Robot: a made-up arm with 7 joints.
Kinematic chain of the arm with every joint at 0, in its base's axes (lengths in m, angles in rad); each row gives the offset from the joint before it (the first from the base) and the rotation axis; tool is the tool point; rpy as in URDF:
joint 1: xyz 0 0 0 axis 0.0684 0.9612 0.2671
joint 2: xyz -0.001 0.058 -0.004 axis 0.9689 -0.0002 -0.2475
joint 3: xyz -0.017 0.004 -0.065 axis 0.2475 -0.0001 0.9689
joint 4: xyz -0.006 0 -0.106 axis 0.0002 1 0
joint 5: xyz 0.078 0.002 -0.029 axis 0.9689 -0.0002 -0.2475
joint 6: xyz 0.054 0 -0.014 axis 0.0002 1 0
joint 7: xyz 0.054 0 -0.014 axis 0.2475 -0.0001 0.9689
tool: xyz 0 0 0 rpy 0 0.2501 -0.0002
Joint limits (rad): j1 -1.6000..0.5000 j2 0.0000..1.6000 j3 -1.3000..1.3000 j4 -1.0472..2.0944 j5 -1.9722..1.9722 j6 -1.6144..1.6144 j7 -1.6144..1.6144
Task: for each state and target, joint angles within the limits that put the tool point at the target. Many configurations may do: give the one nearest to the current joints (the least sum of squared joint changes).
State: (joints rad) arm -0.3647 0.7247 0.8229 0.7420 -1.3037 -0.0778 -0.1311
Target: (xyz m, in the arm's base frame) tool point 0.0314 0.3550 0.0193
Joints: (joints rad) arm 0.0329 0.9107 1.3000 0.2291 -1.2738 -0.4942 -0.1311
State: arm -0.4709 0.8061 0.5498 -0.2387 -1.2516 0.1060 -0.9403
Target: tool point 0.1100 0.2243 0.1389
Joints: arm -0.6835 1.0891 0.9689 -0.3312 -1.2516 -0.0091 -0.9403
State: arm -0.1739 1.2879 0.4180 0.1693 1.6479 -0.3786 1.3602
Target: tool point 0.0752 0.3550 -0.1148
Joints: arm 0.3631 1.0989 0.5939 0.4975 1.6820 -0.3747 1.3602
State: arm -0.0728 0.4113 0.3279 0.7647 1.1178 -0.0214 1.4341
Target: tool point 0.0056 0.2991 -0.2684
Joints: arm 0.1207 0.5946 0.4334 0.9521 1.1161 0.0422 1.4341
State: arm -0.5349 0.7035 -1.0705 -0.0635 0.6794 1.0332 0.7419
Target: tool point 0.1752 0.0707 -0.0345
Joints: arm -0.5381 1.0215 -0.5964 -0.9037 0.9762 1.1890 0.7419
